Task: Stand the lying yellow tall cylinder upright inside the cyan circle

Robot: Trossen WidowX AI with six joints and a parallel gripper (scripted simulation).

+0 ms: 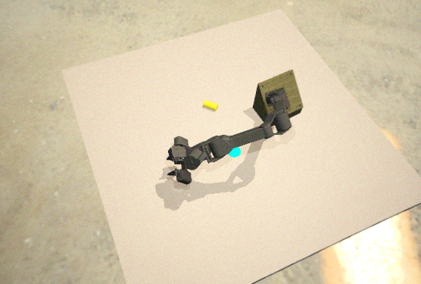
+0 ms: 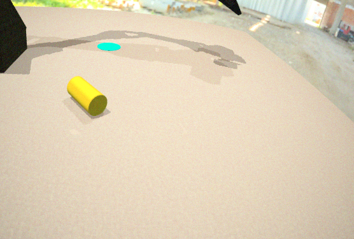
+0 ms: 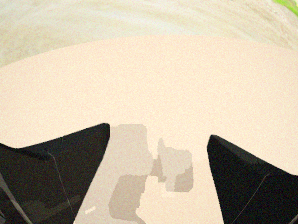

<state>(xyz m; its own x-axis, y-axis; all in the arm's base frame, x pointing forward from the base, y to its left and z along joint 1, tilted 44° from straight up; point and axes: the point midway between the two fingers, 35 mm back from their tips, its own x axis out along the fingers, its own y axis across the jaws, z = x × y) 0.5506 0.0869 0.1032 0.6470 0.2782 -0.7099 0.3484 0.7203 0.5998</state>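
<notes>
My gripper tip is now 34 cm past the yellow cylinder, 28 cm to the left of it and 12 cm above it. Round my gripper tip: cyan circle 32 cm behind, 1 cm to the right, 14 cm below.
</notes>
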